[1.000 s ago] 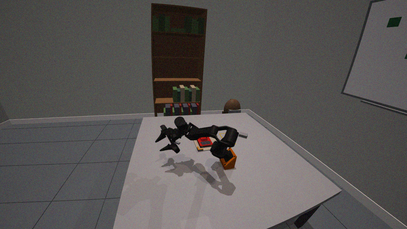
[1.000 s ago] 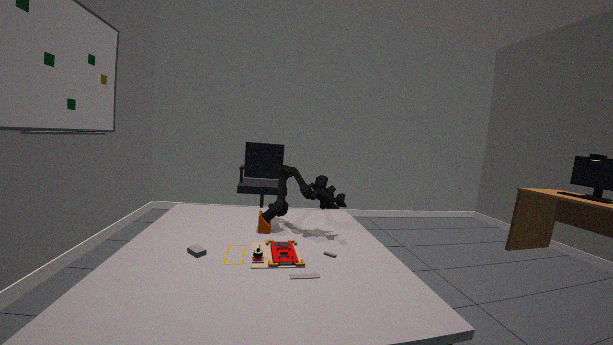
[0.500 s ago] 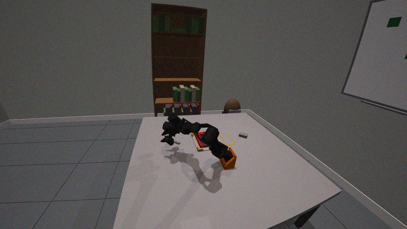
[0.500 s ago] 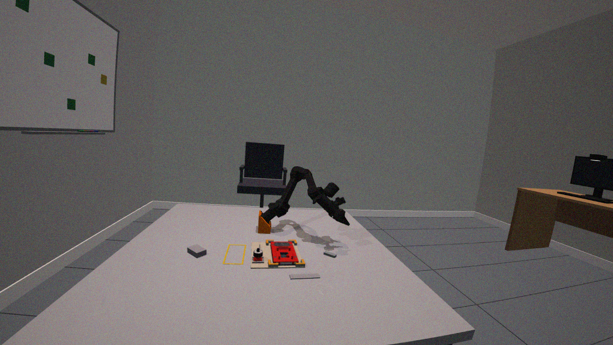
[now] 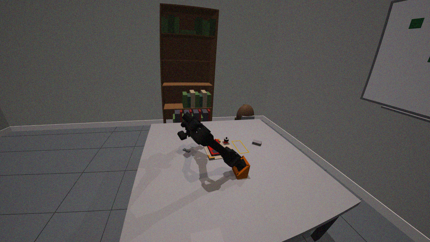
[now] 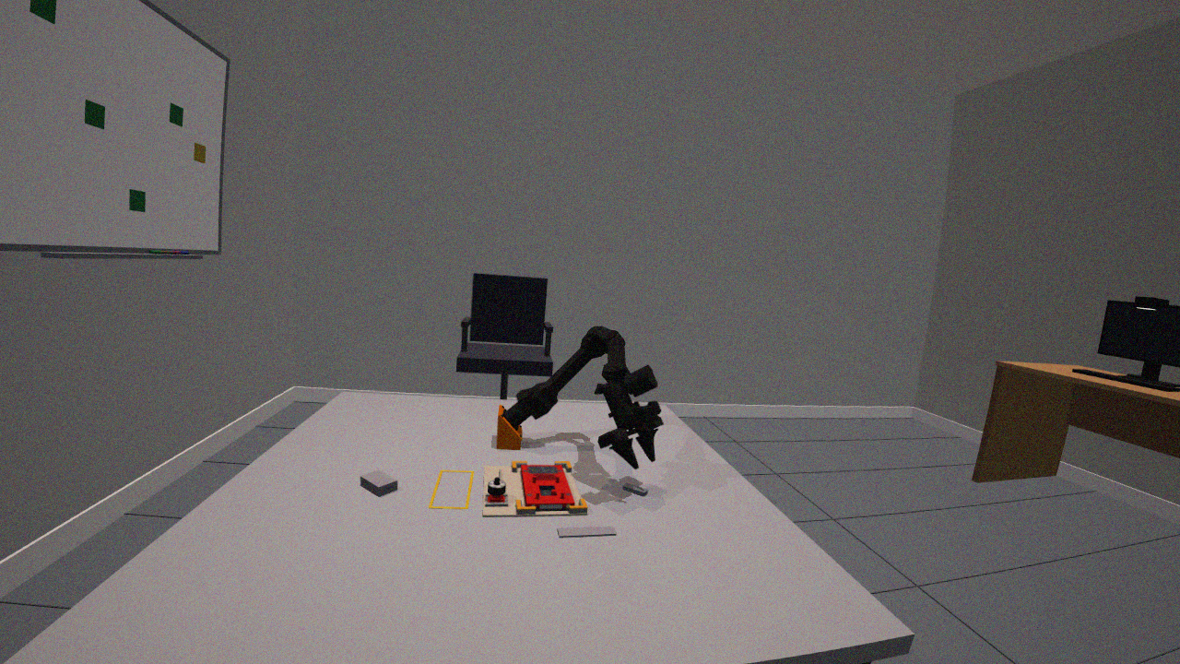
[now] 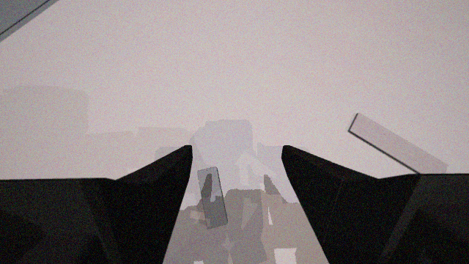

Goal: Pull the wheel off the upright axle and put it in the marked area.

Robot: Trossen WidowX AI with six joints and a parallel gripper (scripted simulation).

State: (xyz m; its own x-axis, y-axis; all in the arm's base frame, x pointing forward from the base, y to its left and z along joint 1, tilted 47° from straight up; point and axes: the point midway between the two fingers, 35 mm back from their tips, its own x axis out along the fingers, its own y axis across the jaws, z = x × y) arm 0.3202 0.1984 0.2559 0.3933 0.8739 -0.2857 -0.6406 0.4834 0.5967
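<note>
Right now my gripper tip is 34 cm to the left of the wheel, 5 cm above it and 3 cm short of it. From my gripper tip the other things lie so: upright axle 35 cm to the right, 6 cm below, 3 cm ahead.
</note>
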